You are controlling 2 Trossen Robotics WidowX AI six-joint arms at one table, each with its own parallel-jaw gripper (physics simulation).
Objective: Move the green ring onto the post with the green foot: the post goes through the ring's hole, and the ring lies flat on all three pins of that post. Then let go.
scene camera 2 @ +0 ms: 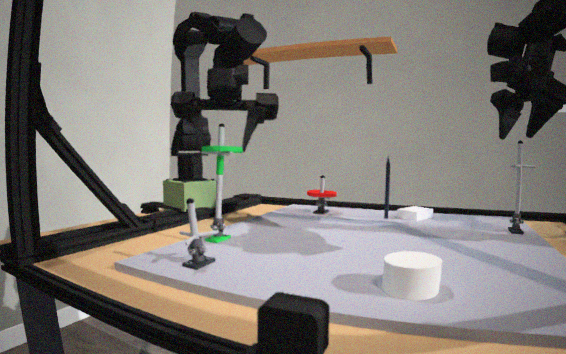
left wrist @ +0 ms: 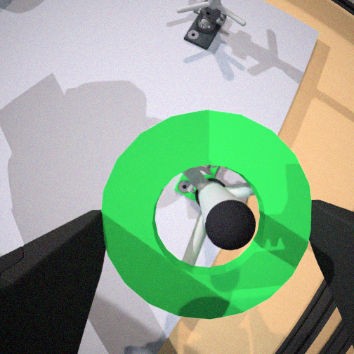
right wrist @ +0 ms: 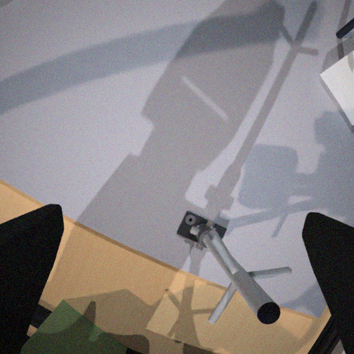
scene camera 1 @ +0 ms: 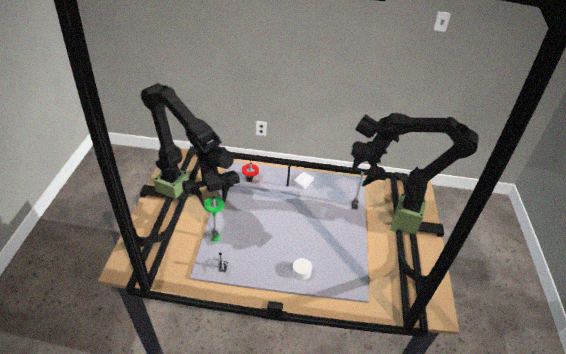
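Seen in the pictures: left gripper, fingertip midpoint: [scene camera 2: 222,150] [scene camera 1: 214,205]; right gripper, fingertip midpoint: [scene camera 2: 514,138] [scene camera 1: 357,177]; left arm's base at its link origin: [scene camera 2: 189,180] [scene camera 1: 170,176]; right arm's base at its link origin: [scene camera 1: 412,205].
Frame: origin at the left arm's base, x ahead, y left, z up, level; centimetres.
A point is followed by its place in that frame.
Observation:
The green ring [scene camera 1: 215,211] @[x 29.6, y -14.5, z 7.9 cm] [scene camera 2: 232,149] @[x 30.9, y -12.4, z 7.6 cm] [left wrist: 207,137] looks level around the upper part of the tall post [scene camera 1: 215,222] @[x 28.3, y -13.2, z 0.3 cm] [scene camera 2: 219,195] @[x 28.4, y -13.1, z 0.0 cm] [left wrist: 215,197] with the green foot [scene camera 1: 215,237] @[x 28.5, y -14.2, z -6.8 cm] [scene camera 2: 217,239] @[x 29.6, y -14.7, z -7.0 cm]. The post's black tip stands above the ring's hole. In scene camera 2 the ring is at pin height, with a pin showing close below its left edge; contact with all three pins is hidden. My left gripper [scene camera 1: 214,201] @[x 27.4, y -11.8, z 7.5 cm] [left wrist: 208,218] is shut on the ring, one finger at each side. My right gripper [scene camera 1: 361,174] @[x 68.8, y 21.2, z 10.8 cm] [scene camera 2: 516,137] @[x 68.8, y 21.2, z 10.8 cm] [right wrist: 186,222] is open and empty, above another post.
A short post [scene camera 1: 221,262] @[x 37.3, y -25.1, z -3.3 cm] [scene camera 2: 196,250] @[x 37.7, y -24.6, z -5.3 cm] [left wrist: 205,30] stands near the green-footed one. A red ring [scene camera 1: 244,170] @[x 23.2, y 18.8, z -2.4 cm] [scene camera 2: 322,193] @[x 27.1, y 17.9, z -2.4 cm] sits on a post at the back. A dark spike [scene camera 2: 387,187] @[x 41.1, y 23.3, z -0.4 cm], white block [scene camera 1: 304,180] @[x 46.7, y 27.8, z -5.5 cm] [scene camera 2: 415,213] @[x 47.6, y 24.7, z -5.8 cm], white cylinder [scene camera 1: 302,269] @[x 62.7, y -15.2, z -3.9 cm] [scene camera 2: 412,276] @[x 63.4, y -16.9, z -4.8 cm] and tall grey post [scene camera 2: 519,195] @[x 69.9, y 25.5, z -0.2 cm] [right wrist: 245,285] also stand there.

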